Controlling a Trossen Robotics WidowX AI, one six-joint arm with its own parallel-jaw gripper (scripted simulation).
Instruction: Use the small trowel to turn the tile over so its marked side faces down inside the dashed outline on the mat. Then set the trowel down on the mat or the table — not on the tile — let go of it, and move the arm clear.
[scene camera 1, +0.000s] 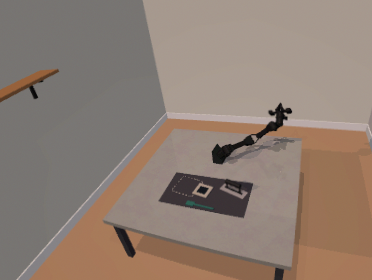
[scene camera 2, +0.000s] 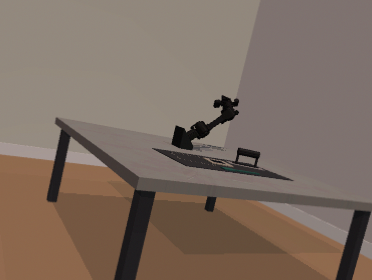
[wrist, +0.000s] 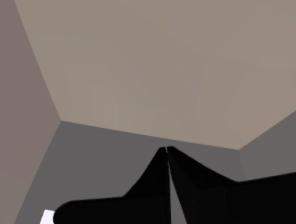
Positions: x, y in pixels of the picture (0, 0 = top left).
Labels:
A dark mat (scene camera 1: 225, 203): 1.89 m from the lens.

